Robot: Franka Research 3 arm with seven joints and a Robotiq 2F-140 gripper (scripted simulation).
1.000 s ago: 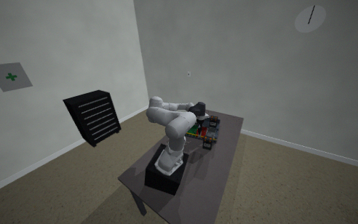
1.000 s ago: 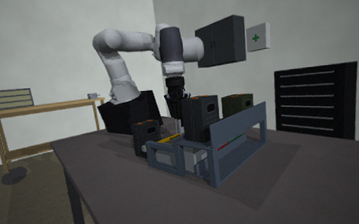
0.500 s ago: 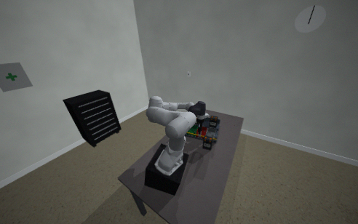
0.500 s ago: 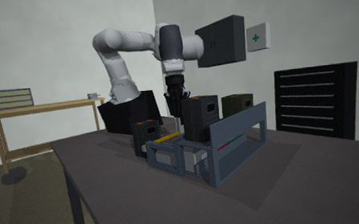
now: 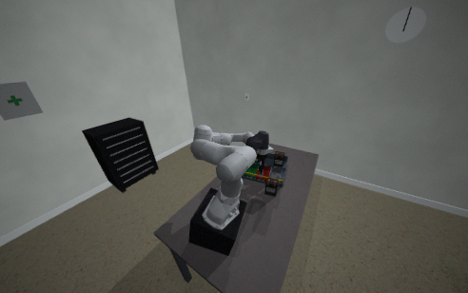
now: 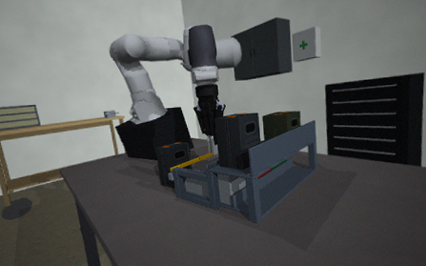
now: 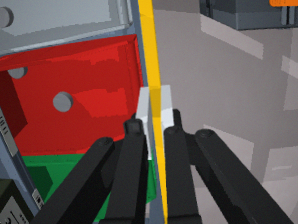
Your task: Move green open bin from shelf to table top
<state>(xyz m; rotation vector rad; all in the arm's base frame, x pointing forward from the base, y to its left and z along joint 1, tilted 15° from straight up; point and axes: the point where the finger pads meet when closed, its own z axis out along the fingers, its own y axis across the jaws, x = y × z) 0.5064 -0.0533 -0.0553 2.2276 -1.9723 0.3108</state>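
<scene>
Now: the red bin 100 mm ahead of my hand, 10 mm to the left of it and 70 mm below it. The rest, counted from my hand: yellow strip 30 mm below; then grey bin 120 mm ahead, 100 mm to the right, 70 mm below; then green open bin 90 mm ahead, 120 mm to the left, 70 mm below.
</scene>
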